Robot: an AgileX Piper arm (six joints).
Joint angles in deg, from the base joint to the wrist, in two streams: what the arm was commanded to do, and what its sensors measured. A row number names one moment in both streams.
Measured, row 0:
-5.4, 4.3, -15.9, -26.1, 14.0, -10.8
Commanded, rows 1 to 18:
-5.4, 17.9, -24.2, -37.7, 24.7, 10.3
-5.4, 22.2, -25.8, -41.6, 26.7, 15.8
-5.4, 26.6, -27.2, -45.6, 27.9, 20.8
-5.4, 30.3, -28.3, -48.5, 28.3, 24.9
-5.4, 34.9, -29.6, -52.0, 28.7, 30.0
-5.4, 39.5, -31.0, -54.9, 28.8, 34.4
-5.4, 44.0, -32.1, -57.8, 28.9, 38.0
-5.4, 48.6, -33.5, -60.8, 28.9, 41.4
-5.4, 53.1, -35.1, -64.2, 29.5, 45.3
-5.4, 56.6, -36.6, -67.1, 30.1, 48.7
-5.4, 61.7, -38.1, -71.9, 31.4, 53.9
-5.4, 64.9, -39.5, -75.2, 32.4, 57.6
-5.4, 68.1, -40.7, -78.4, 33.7, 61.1
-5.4, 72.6, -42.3, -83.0, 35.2, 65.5
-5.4, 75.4, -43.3, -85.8, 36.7, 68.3
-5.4, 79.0, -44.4, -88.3, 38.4, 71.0
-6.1, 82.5, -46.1, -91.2, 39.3, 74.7
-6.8, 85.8, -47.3, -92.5, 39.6, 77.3
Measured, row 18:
-5.4, 74.6, -42.8, -82.8, 36.1, 65.2
